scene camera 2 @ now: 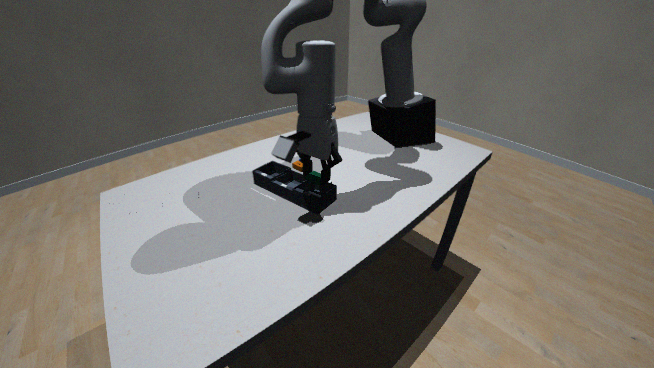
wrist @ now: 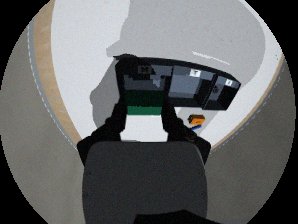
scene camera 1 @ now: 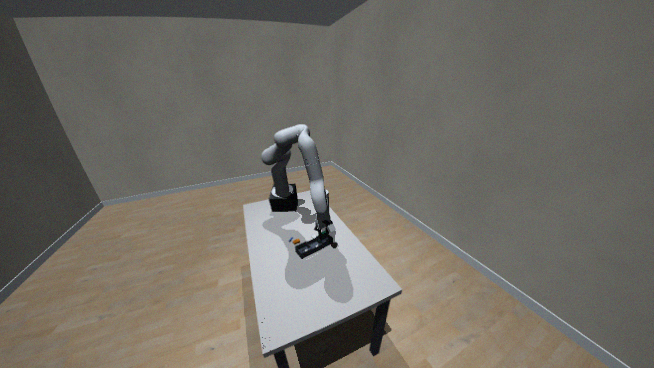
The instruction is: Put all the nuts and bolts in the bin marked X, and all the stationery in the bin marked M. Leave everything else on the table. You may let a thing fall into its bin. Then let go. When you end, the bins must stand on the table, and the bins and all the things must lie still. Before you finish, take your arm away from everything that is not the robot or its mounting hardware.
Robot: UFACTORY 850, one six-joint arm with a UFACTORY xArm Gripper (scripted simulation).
Observation:
In view: my gripper (scene camera 2: 316,178) and a green block (wrist: 137,102).
My gripper is seen too in the wrist view (wrist: 144,102).

